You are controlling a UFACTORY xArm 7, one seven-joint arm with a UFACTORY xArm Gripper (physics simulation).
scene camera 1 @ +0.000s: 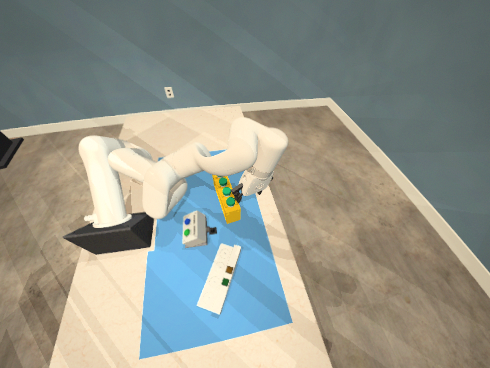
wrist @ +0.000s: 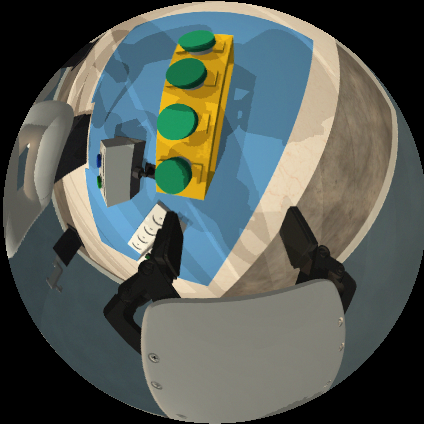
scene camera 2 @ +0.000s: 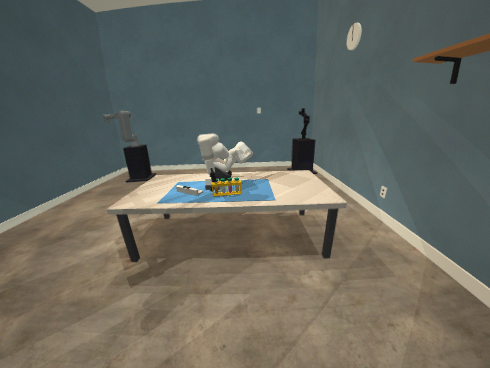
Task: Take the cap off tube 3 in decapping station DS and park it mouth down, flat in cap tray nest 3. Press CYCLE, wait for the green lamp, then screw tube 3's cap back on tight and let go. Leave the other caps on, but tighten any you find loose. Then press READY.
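Frame: origin at the arm's base, x back, y up, z left, level; millimetres.
Where they show: gripper, fingertip midpoint: (scene camera 1: 247, 195) (wrist: 234, 221) (scene camera 2: 213, 179); arm's base at its link origin: (scene camera 1: 113, 221).
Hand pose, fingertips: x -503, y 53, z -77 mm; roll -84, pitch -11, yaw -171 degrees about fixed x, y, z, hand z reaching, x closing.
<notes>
Each offset is from my fingertips to the top centre of the thing. "spot": to the spot under its first point. Level surfaces: height alone.
The yellow rack @[dy -44, dx +64, dz +93 mm] (scene camera 1: 233, 216) (wrist: 195, 145), decapping station DS by its look, stands on the blue mat @[dy -147 mm] (scene camera 1: 175, 310) (wrist: 265, 100). Several green caps @[dy -25, dx +62, dz +15 mm] (scene camera 1: 230, 201) @[dy -25, dx +63, dz +67 mm] (wrist: 177, 122) sit in a row along its top; which is tube 3's, and whether any is loose, I cannot tell. My gripper (scene camera 1: 248, 194) (wrist: 234, 221) is open and empty, beside the rack on its far side from the arm base in scene camera 1. The white cap tray @[dy -93, dx +170, dz -208 mm] (scene camera 1: 212, 295) (wrist: 145, 232) has round nest outlines and no cap visible. The grey box @[dy -63, dx +222, dz -17 mm] (scene camera 1: 199, 235) (wrist: 119, 170) bears a blue button @[dy -72, dx +240, dz +9 mm] (scene camera 1: 187, 221) and a green button @[dy -72, dx +248, dz -35 mm] (scene camera 1: 187, 233); their labels are unreadable.
A dark knob @[spot: dy -134, dx +157, dz -33 mm] (scene camera 1: 212, 230) juts from the grey box towards the rack side. A brown square @[spot: dy -93, dx +135, dz -207 mm] (scene camera 1: 229, 269) and a dark green square @[spot: dy -93, dx +159, dz -242 mm] (scene camera 1: 225, 282) are on the tray. The arm passes over the rack's far end in scene camera 1. The table edge (scene camera 2: 225, 209) lies beyond the mat.
</notes>
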